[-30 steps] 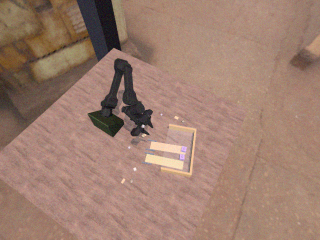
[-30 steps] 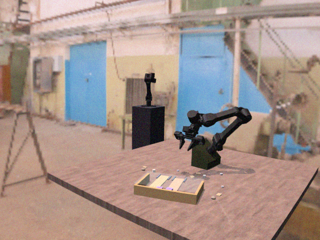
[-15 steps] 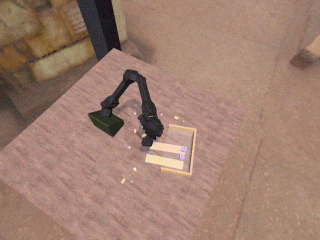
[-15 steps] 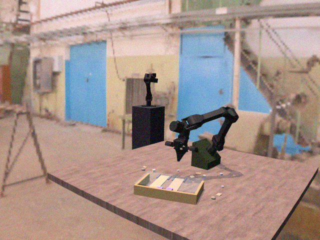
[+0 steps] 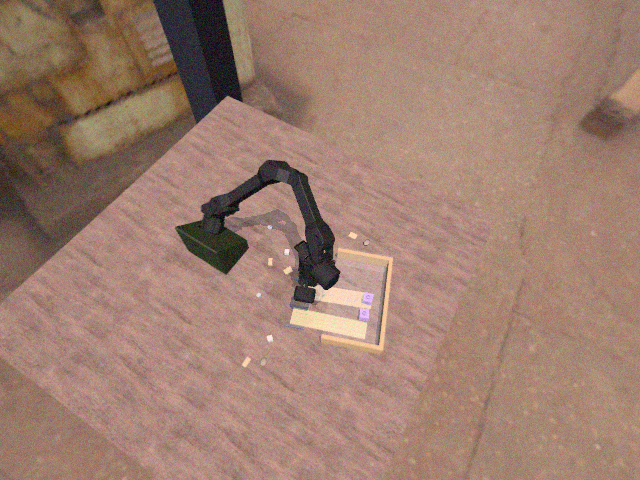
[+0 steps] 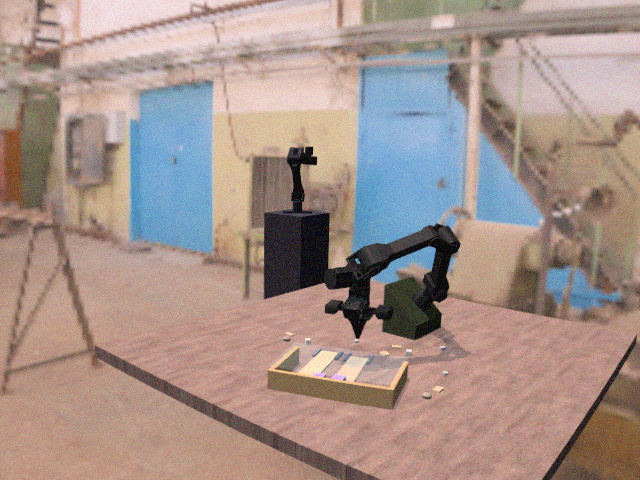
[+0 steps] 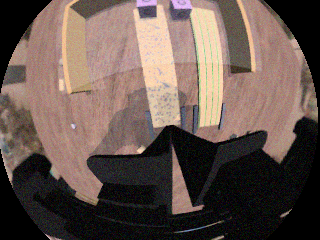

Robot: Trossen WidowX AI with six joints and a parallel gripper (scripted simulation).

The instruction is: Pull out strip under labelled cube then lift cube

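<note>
The dotted strip lies 9 cm ahead of my gripper tip, 3 cm to the left of it and 7 cm below it.
</note>
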